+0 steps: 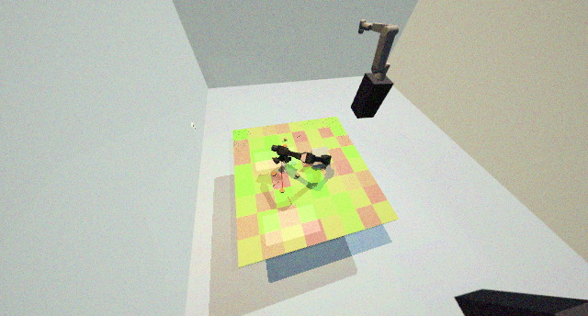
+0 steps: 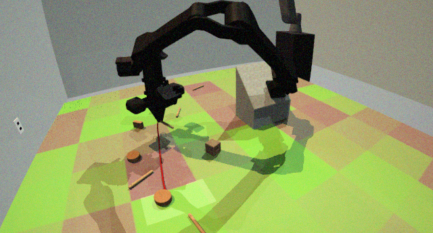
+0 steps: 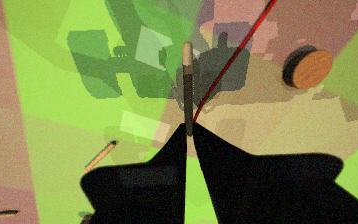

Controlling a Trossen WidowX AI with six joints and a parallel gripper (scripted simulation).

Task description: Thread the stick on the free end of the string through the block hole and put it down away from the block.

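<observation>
Right now the small block is 8 cm ahead of my gripper tip, 7 cm to the right of it and 3 cm below it. From my gripper tip the other things lie so: round wooden button: 4 cm ahead, 28 cm to the left, 4 cm below; thin wooden stick: 1 cm behind, 1 cm to the left.
</observation>
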